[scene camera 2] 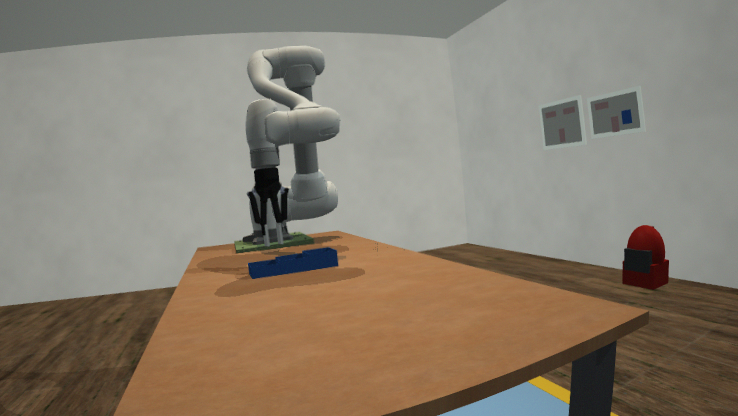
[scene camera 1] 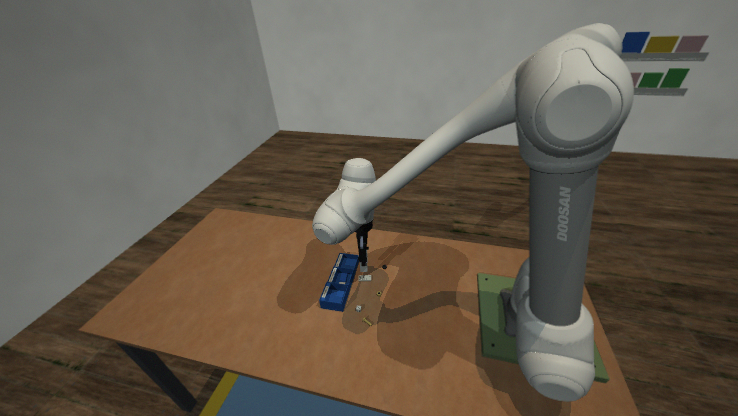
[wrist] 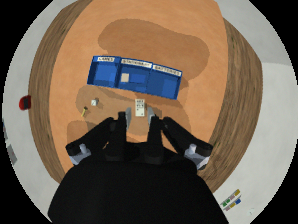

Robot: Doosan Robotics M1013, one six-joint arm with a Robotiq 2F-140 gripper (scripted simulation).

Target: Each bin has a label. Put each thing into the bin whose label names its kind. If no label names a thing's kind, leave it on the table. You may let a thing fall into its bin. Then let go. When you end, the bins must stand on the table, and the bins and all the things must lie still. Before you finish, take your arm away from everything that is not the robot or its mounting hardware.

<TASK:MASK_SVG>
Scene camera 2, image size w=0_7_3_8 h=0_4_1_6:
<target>long blue bin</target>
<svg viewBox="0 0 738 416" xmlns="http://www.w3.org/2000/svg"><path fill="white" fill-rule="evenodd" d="M337 250L325 247L304 250L299 254L278 256L273 260L248 263L249 274L252 279L335 267L338 266Z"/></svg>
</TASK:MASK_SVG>
